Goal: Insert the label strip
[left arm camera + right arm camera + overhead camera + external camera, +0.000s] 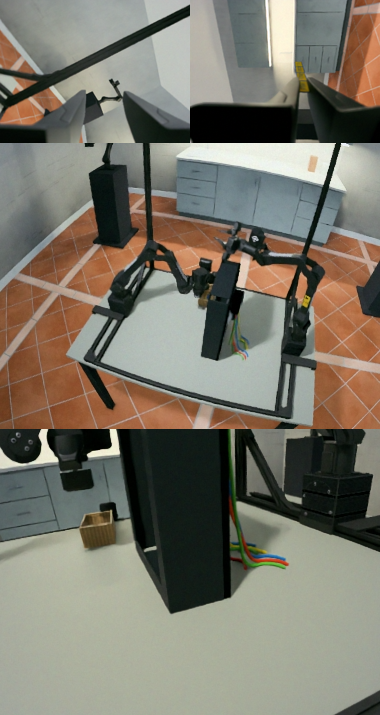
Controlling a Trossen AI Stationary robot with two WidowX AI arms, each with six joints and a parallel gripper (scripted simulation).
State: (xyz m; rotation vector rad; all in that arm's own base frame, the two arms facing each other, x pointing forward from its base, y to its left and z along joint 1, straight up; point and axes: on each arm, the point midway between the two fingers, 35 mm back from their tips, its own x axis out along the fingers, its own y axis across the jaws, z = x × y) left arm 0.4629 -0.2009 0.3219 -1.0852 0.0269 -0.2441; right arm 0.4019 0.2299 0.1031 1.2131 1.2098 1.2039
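The yellow label strip is 22 cm below my left hand, 7 cm behind it and 6 cm to the right of it. Round my left hand: small box: 42 cm below, 4 cm to the right, 2 cm behind.
Now: the yellow label strip 5 cm behind my right hand. Also, from my right hand: small box 21 cm below, 2 cm to the left, 1 cm behind.
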